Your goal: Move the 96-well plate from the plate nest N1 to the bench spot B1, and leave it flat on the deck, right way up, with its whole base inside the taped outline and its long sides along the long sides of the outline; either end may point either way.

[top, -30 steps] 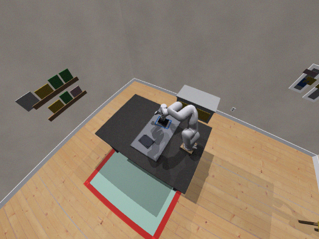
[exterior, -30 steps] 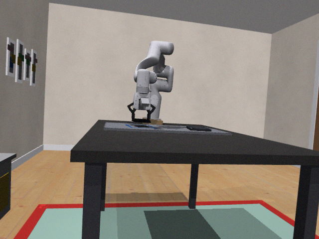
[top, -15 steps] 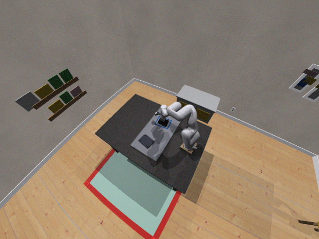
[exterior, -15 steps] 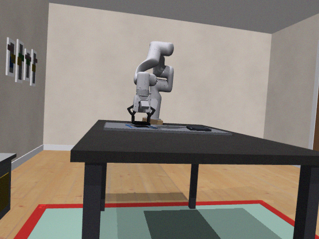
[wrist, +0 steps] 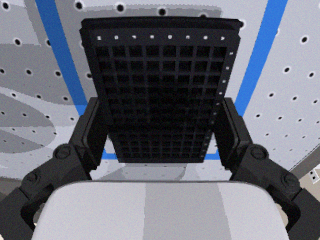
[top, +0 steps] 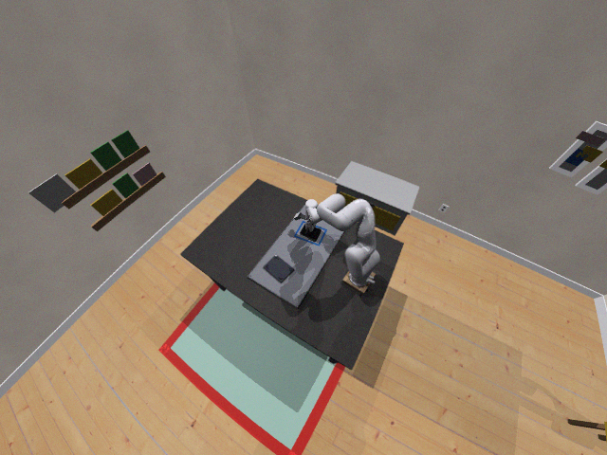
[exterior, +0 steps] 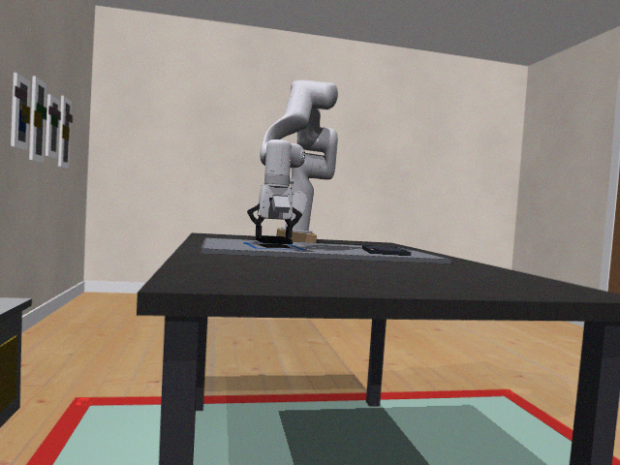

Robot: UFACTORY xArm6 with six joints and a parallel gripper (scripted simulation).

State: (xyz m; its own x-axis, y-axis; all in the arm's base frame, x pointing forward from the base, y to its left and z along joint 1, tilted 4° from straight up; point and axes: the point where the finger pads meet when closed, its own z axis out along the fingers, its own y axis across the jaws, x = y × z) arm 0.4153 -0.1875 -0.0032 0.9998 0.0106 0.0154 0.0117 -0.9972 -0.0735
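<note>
The black 96-well plate lies 10 mm below my hand. The rest, counted from my hand: plate nest N1 (340 mm to the left, 70 mm ahead, 20 mm below).
</note>
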